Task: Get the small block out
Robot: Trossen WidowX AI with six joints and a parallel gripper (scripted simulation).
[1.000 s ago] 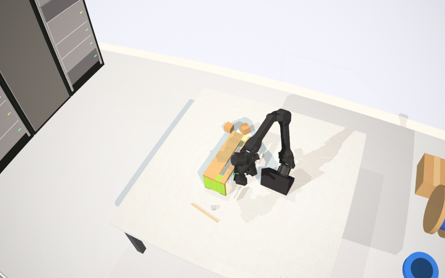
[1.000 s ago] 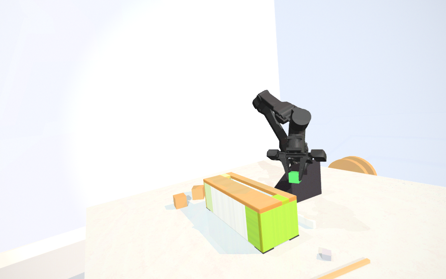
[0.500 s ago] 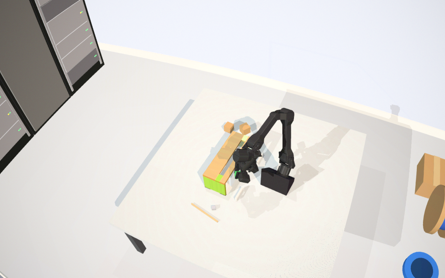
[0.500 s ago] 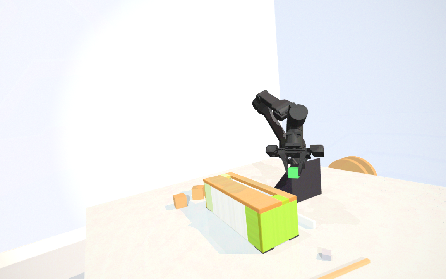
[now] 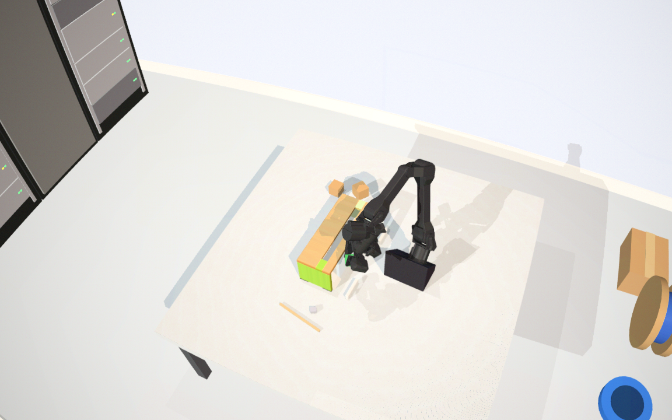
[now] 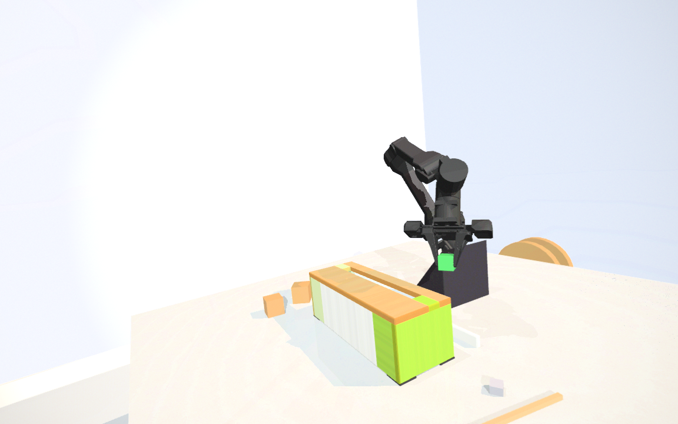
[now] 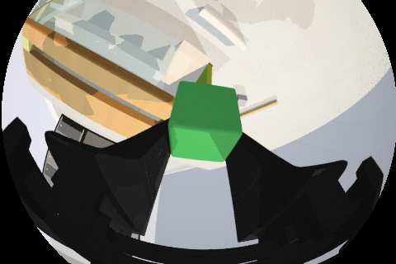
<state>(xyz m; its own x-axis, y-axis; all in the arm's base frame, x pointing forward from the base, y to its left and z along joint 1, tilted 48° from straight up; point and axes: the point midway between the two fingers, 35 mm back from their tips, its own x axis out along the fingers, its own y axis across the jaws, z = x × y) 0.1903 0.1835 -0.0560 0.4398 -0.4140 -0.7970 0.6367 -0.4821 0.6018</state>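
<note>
The green block is 10 mm behind my gripper tip, 10 mm to the right of it and 10 mm above it. The rest, counted from my gripper tip: long box 90 mm ahead, 140 mm to the right, 110 mm below; thin wooden stick 80 mm ahead, 220 mm to the left, 170 mm below; small grey cube 50 mm ahead, 160 mm to the left, 170 mm below.
</note>
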